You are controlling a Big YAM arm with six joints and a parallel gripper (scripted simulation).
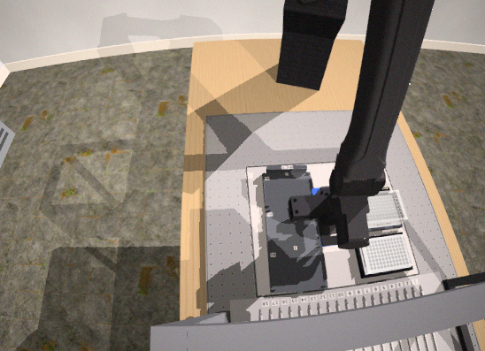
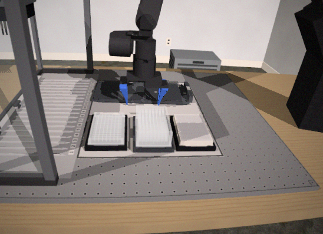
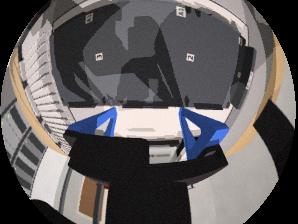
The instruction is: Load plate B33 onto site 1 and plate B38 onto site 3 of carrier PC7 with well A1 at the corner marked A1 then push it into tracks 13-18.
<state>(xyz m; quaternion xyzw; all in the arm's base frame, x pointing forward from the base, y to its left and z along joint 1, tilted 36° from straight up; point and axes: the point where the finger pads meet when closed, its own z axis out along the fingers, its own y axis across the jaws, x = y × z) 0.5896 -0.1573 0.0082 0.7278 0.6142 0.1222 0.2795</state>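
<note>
The white 96-well plate B38 lies 130 mm ahead of my hand and 120 mm to the left of it. Round my hand: nest S3: 130 mm ahead, 120 mm to the left, 10 mm below; then dark plate carrier PC7: 20 mm behind, 80 mm to the right; then nest S1: 80 mm behind, 180 mm to the left, 10 mm below.
</note>
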